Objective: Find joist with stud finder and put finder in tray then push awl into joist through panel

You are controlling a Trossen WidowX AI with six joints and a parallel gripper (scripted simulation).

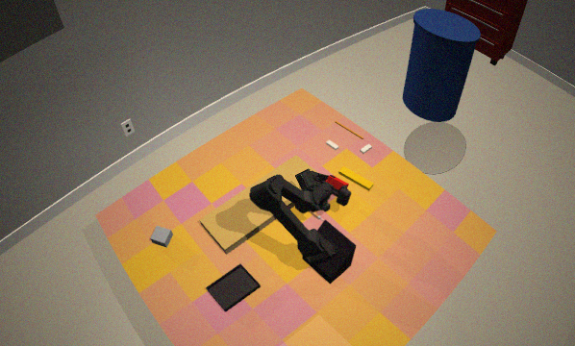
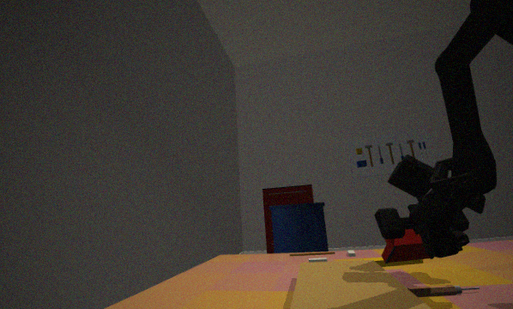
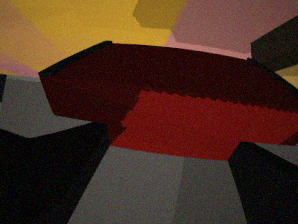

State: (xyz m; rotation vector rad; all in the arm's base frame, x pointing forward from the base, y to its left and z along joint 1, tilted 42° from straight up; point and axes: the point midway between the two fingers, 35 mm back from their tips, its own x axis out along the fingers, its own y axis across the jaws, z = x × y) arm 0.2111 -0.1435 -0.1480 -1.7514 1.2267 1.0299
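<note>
The awl lies 30 mm behind my gripper tip, 130 mm to the left of it and 90 mm below it. Also, from my gripper tip: thin stick 260 mm ahead, 320 mm to the right, 90 mm below; then yellow bar 10 mm ahead, 130 mm to the right, 90 mm below; then red stud finder 10 mm ahead, 10 mm below.
</note>
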